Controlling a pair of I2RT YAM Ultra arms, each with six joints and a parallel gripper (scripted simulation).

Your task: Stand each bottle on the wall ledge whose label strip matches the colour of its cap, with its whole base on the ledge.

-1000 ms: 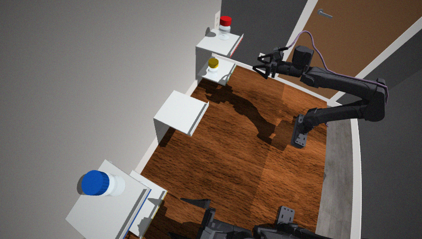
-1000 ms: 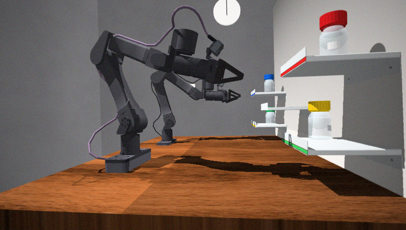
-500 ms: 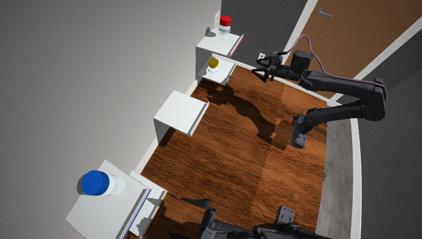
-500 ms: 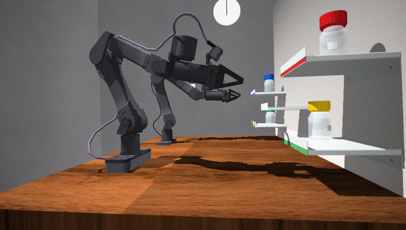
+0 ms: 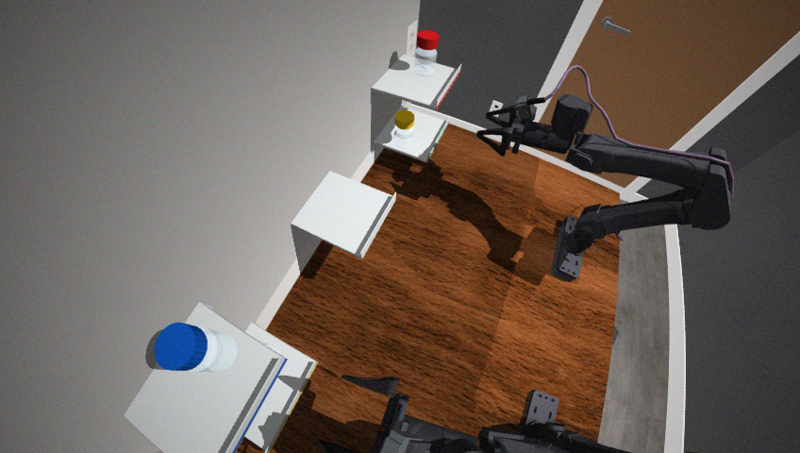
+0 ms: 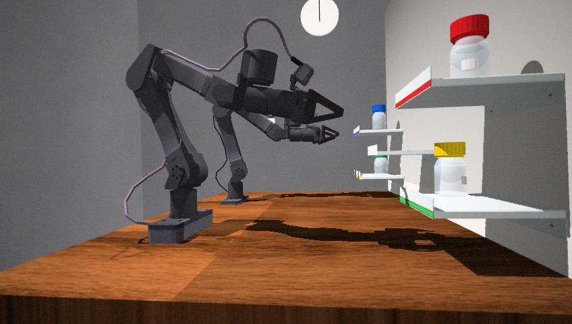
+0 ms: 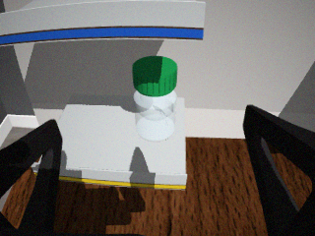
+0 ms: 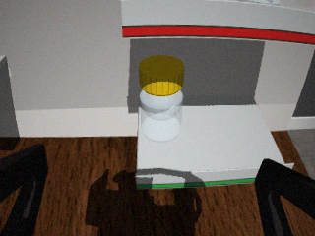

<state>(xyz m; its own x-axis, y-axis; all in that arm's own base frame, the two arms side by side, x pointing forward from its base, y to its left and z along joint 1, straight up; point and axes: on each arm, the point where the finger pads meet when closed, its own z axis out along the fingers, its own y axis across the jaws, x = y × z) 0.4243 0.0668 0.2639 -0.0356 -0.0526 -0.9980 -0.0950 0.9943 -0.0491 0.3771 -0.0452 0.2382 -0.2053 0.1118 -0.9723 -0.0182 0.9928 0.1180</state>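
Right now my left hand is 190 mm short of the green-capped bottle and 130 mm above it. Also, from my left hand: blue-capped bottle: 190 mm ahead, 60 mm above; yellow-capped bottle: 160 mm ahead, 670 mm to the right, 130 mm below; wall: 270 mm ahead, 350 mm to the right, 180 mm above.
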